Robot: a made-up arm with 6 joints.
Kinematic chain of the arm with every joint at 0, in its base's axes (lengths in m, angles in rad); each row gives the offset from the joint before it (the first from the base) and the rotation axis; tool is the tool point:
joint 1: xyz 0 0 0.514 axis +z
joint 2: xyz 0.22 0 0 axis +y
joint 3: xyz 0 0 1.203 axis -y
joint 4: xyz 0 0 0.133 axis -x
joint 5: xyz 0.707 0 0 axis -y
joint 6: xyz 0.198 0 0 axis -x
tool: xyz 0 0 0
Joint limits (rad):
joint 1: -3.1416..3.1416
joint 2: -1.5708..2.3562
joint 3: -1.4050..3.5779
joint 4: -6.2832..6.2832
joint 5: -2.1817..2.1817
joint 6: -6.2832..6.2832
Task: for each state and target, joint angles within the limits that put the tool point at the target. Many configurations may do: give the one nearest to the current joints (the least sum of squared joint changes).
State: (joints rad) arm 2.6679 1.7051 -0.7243 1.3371 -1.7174 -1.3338
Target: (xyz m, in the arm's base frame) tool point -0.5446 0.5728 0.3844
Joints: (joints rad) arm 2.5639 1.4477 -1.3682 1.1731 -1.6077 -1.3338
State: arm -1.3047 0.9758 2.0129 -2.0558 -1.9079 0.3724
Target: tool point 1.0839 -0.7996 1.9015
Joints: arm -0.7633 0.9329 1.9652 -2.0203 -1.8481 0.3724
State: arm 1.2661 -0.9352 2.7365 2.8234 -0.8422 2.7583
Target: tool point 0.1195 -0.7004 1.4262
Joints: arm 1.6497 -0.0968 3.0393 2.7540 -1.0248 2.7583
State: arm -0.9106 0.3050 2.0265 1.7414 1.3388 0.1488
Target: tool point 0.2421 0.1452 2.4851
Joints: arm -0.1575 0.1239 1.7446 1.6785 1.1716 0.1488
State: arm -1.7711 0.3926 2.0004 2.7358 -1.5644 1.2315
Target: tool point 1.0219 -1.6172 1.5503
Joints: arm -0.9725 1.1652 1.5308 2.7913 -1.3597 1.2315
